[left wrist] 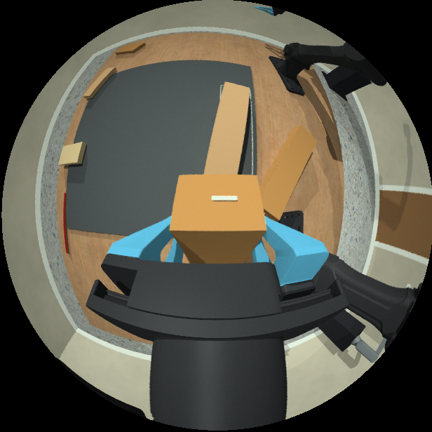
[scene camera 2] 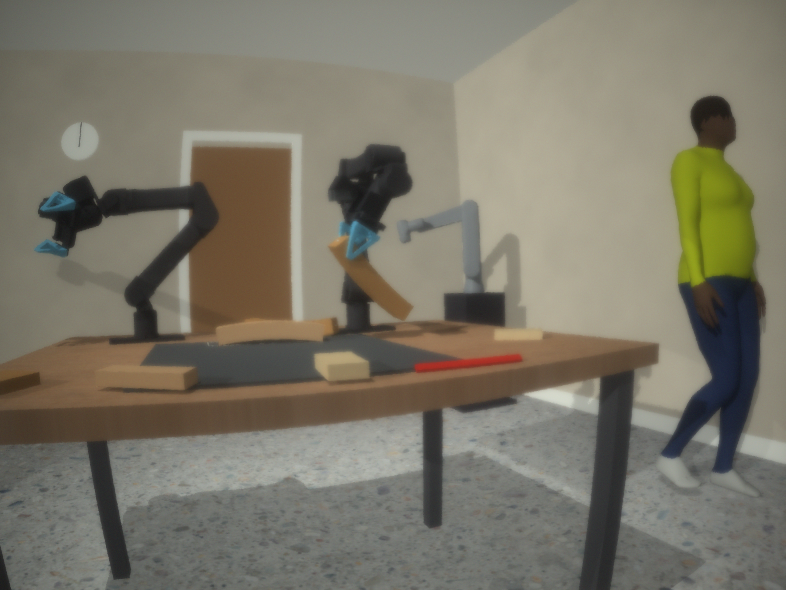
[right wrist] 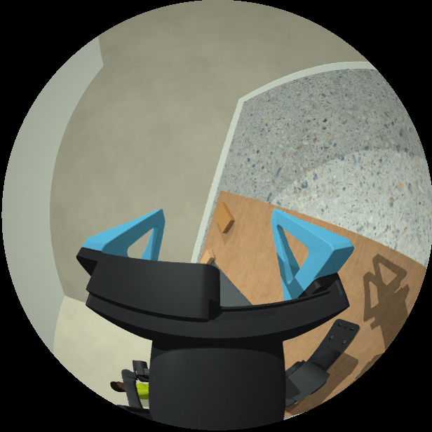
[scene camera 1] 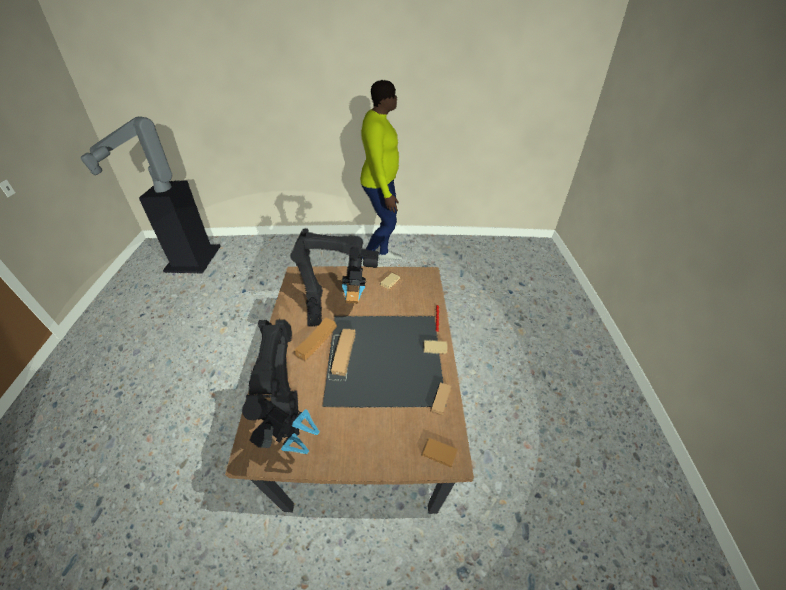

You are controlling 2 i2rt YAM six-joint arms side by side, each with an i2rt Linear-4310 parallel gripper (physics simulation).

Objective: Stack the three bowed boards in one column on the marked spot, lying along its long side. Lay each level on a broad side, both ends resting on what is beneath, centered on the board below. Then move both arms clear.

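Frame: origin at the left arm's base, x ahead, y left, z up, level; millimetres.
Seen in the pictures: left gripper, fingertip midpoint: [scene camera 2: 344,257] [scene camera 1: 352,299]; right gripper, fingertip midpoint: [scene camera 2: 38,230] [scene camera 1: 313,443]; left arm's base, origin of the base link: [scene camera 2: 358,331] [scene camera 1: 314,311]; right arm's base, origin of the base link: [scene camera 2: 146,341] [scene camera 1: 289,413].
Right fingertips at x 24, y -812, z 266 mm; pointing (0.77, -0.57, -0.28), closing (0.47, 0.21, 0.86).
Observation:
Offsets run from my right fingertips to a thing's top centre. Level surfaces: height alone.
A light bowed board @(dx +110, dy +515, dz -214 mm) [scene camera 1: 343,352] [scene camera 2: 273,331] [left wrist: 228,130] lies arched side up over the outlined spot [left wrist: 252,140], seemingly a little askew to the outline. An orange bowed board @(dx -15, dy +610, dz -218 mm) [scene camera 1: 315,339] [scene camera 2: 330,325] [left wrist: 290,172] lies at an angle on the table beside the mat @(dz -260 mm) [scene camera 1: 399,362]. My left gripper [scene camera 1: 353,289] [scene camera 2: 358,241] is shut on another orange bowed board [scene camera 2: 377,285] [left wrist: 217,210] near one end. That board hangs steeply tilted in the air, clear of the other boards. My right gripper [scene camera 1: 312,442] [right wrist: 217,214] is wide open and empty, raised at the table's near left in scene camera 1.
In scene camera 1, pale blocks @(dx +397, dy +981, dz -247 mm) [scene camera 1: 390,280] @(dx +526, dy +485, dz -239 mm) [scene camera 1: 434,346], a tan block @(dx +483, dy +222, dz -240 mm) [scene camera 1: 441,398] and an orange-brown block @(dx +421, dy +4, dz -248 mm) [scene camera 1: 439,451] lie toward the table's right side. A red stick @(dx +586, dy +670, dz -254 mm) [scene camera 1: 437,317] [scene camera 2: 468,362] lies by the mat's right edge. A person [scene camera 1: 379,152] stands beyond the table.

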